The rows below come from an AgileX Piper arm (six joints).
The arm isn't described. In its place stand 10 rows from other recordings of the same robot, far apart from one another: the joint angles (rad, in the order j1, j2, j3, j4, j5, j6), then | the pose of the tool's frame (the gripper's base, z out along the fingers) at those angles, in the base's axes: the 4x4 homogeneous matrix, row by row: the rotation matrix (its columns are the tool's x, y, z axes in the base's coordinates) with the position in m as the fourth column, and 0 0 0 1 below.
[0.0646, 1.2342, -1.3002, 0.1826, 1.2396, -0.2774] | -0.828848, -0.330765, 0.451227, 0.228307; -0.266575, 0.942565, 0.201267, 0.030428; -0.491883, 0.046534, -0.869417, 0.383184; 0, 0, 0, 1
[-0.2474, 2.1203, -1.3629, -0.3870, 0.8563, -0.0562] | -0.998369, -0.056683, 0.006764, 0.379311; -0.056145, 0.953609, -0.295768, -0.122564; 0.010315, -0.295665, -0.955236, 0.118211; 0, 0, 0, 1
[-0.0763, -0.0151, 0.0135, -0.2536, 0.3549, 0.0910] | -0.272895, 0.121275, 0.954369, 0.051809; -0.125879, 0.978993, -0.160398, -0.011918; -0.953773, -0.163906, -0.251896, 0.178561; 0, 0, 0, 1
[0.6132, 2.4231, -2.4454, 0.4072, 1.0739, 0.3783] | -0.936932, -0.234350, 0.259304, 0.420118; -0.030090, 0.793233, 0.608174, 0.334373; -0.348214, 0.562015, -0.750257, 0.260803; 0, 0, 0, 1
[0.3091, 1.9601, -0.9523, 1.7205, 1.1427, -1.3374] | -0.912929, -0.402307, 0.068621, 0.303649; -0.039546, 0.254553, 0.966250, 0.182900; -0.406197, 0.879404, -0.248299, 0.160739; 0, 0, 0, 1
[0.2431, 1.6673, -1.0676, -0.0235, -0.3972, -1.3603] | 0.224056, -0.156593, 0.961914, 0.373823; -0.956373, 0.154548, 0.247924, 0.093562; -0.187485, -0.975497, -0.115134, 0.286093; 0, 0, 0, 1
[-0.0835, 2.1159, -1.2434, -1.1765, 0.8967, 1.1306] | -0.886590, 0.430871, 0.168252, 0.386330; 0.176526, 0.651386, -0.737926, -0.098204; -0.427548, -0.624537, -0.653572, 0.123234; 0, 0, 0, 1
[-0.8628, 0.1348, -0.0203, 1.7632, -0.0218, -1.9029] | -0.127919, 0.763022, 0.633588, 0.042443; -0.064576, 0.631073, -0.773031, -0.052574; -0.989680, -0.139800, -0.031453, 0.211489; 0, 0, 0, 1
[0.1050, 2.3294, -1.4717, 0.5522, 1.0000, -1.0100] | -0.736760, -0.657694, -0.156918, 0.400957; -0.651032, 0.627346, 0.427311, 0.082646; -0.182598, 0.416984, -0.890383, 0.061507; 0, 0, 0, 1
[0.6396, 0.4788, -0.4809, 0.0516, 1.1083, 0.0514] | -0.726926, -0.563167, 0.392965, 0.047743; -0.448183, 0.822634, 0.349865, 0.040753; -0.520299, 0.078206, -0.850396, 0.254254; 0, 0, 0, 1
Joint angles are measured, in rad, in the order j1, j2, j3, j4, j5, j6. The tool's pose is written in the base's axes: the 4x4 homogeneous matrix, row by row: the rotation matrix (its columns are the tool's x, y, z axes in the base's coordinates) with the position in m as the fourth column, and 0 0 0 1 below. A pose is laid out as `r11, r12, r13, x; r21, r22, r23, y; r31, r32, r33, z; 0, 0, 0, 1`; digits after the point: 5 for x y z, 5 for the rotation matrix.
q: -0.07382 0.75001 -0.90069 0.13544 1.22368 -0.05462
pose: -0.82981, -0.00396, 0.55804, 0.10883; 0.05312, 0.99487, 0.08605, 0.00354; -0.55552, 0.10105, -0.82534, 0.34910; 0, 0, 0, 1
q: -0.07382 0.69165 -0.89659 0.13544 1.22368 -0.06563
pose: -0.79839, -0.01810, 0.60187, 0.09558; 0.03985, 0.99577, 0.08281, 0.00452; -0.60082, 0.09010, -0.79429, 0.35385; 0, 0, 0, 1
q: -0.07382 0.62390 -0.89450 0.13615 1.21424 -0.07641
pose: -0.75086, -0.03174, 0.65970, 0.08051; 0.02706, 0.99653, 0.07875, 0.00565; -0.65991, 0.07698, -0.74739, 0.35972; 0, 0, 0, 1
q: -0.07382 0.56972 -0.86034 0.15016 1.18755 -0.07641
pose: -0.71881, -0.03709, 0.69421, 0.07114; 0.03340, 0.99558, 0.08778, 0.00740; -0.69440, 0.08629, -0.71440, 0.35577; 0, 0, 0, 1
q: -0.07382 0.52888 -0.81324 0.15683 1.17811 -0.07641
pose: -0.71638, -0.03850, 0.69665, 0.06472; 0.03713, 0.99496, 0.09317, 0.00838; -0.69672, 0.09262, -0.71134, 0.34562; 0, 0, 0, 1
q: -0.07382 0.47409 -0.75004 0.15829 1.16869 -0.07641
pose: -0.71563, -0.03775, 0.69746, 0.05645; 0.03901, 0.99482, 0.09387, 0.00906; -0.69739, 0.09439, -0.71045, 0.33125; 0, 0, 0, 1
